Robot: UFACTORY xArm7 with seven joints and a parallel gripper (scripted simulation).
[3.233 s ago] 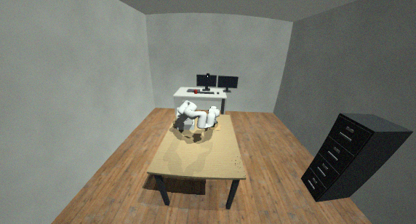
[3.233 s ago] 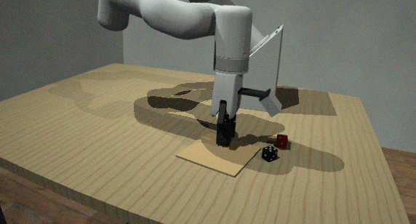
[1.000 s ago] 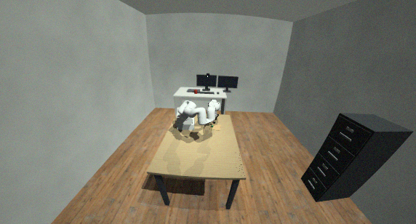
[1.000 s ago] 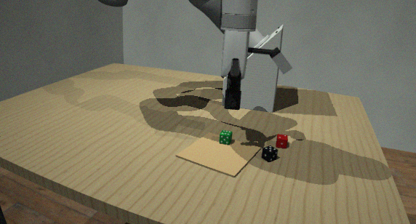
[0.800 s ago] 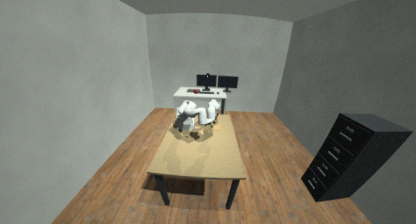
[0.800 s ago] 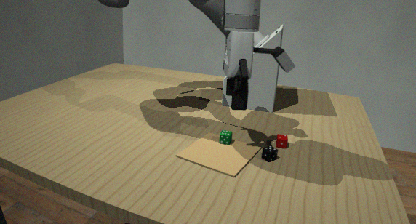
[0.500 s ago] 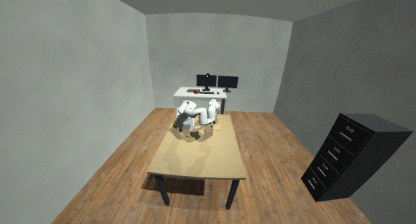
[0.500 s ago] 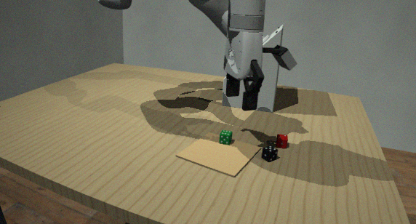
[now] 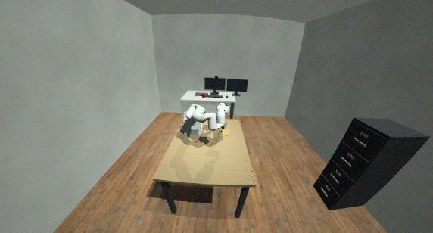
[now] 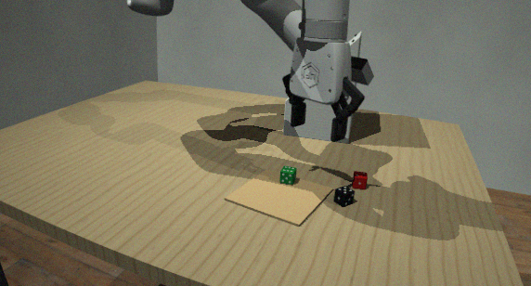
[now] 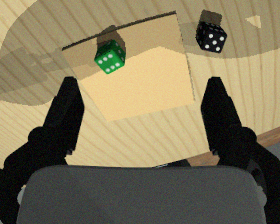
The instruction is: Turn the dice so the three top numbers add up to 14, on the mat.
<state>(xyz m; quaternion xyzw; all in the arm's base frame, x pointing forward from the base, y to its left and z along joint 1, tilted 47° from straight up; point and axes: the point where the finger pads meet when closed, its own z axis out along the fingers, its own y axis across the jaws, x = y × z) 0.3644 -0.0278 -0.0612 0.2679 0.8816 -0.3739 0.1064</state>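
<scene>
My gripper is now 30 mm past the red die, 90 mm to the right of it and 100 mm above it. Also, from my hand: green die: 40 mm to the right, 100 mm below; then black die: 40 mm ahead, 60 mm to the left, 100 mm below; then tan mat: 50 mm ahead, 50 mm to the right, 110 mm below.
</scene>
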